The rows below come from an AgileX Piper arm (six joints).
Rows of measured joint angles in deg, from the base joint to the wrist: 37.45, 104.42, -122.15, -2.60, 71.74, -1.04; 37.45, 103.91, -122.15, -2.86, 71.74, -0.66; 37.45, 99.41, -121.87, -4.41, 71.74, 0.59; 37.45, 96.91, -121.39, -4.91, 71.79, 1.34; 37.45, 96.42, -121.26, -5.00, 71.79, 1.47; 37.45, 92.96, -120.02, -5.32, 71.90, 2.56; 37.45, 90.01, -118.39, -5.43, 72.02, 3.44; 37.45, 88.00, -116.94, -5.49, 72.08, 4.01; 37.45, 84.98, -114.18, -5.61, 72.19, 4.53; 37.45, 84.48, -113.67, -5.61, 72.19, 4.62; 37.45, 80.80, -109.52, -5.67, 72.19, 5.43; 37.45, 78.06, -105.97, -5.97, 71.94, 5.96; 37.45, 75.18, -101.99, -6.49, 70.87, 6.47; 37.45, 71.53, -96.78, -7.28, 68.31, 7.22; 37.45, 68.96, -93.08, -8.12, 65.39, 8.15; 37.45, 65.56, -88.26, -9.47, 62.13, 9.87; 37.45, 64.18, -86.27, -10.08, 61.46, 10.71; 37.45, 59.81, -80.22, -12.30, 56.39, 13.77; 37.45, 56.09, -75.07, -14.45, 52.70, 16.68; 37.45, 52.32, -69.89, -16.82, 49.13, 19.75; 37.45, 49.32, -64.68, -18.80, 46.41, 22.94; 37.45, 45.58, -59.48, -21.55, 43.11, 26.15; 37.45, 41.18, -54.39, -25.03, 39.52, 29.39
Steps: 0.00, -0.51, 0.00, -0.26, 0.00, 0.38; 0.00, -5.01, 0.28, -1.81, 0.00, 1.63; 0.00, -7.51, 0.76, -2.31, 0.05, 2.38; 0.00, -8.00, 0.89, -2.40, 0.05, 2.51; 0.00, -11.46, 2.13, -2.72, 0.16, 3.60; 0.00, -14.41, 3.76, -2.83, 0.28, 4.48; 0.00, -16.42, 5.21, -2.89, 0.34, 5.05; 0.00, -19.44, 7.97, -3.01, 0.45, 5.57; 0.00, -19.94, 8.48, -3.01, 0.45, 5.66; 0.00, -23.62, 12.63, -3.07, 0.45, 6.47; 0.00, -26.36, 16.18, -3.37, 0.20, 7.00; 0.00, -29.24, 20.16, -3.89, -0.87, 7.51; 0.00, -32.89, 25.37, -4.68, -3.43, 8.26; 0.00, -35.46, 29.07, -5.52, -6.35, 9.19; 0.00, -38.86, 33.89, -6.87, -9.61, 10.91; 0.00, -40.24, 35.88, -7.48, -10.28, 11.75; 0.00, -44.61, 41.93, -9.70, -15.35, 14.81; 0.00, -48.33, 47.08, -11.85, -19.04, 17.72; 0.00, -52.10, 52.26, -14.22, -22.61, 20.79; 0.00, -55.10, 57.47, -16.20, -25.33, 23.98; 0.00, -58.84, 62.67, -18.95, -28.63, 27.19; 0.00, -63.24, 67.76, -22.43, -32.22, 30.43
